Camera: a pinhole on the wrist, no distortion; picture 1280 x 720 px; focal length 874.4 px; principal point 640.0 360.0 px. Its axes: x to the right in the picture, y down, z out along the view. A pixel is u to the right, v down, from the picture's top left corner.
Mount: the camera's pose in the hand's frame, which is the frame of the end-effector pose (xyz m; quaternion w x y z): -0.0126 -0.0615 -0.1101 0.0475 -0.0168 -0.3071 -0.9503
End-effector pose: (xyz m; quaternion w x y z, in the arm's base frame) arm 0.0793 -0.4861 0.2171 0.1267 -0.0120 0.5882 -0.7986
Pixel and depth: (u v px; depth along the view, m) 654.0 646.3 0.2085
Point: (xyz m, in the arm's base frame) 0.1051 -0.5783 0.2437
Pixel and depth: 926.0 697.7 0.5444
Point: 0.3329 -0.9052 0.3127
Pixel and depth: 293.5 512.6 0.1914
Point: 0.0304 -0.5648 0.1989
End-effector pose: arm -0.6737 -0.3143 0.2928 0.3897 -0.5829 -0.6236 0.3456
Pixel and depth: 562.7 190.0 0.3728
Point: -0.7058 -0.2792 0.0334
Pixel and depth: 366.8 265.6 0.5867
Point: -0.7996 -0.1141 -0.1465
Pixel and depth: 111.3 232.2 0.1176
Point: -0.6365 -0.2562 0.2870
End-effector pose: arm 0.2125 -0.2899 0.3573 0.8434 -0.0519 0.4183 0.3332
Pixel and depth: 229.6 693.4 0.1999
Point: 0.3105 -0.2094 0.3502
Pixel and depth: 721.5 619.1 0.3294
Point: 0.3130 -0.1890 0.5299
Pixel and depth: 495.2 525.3 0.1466
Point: 0.2322 -0.2707 0.3622
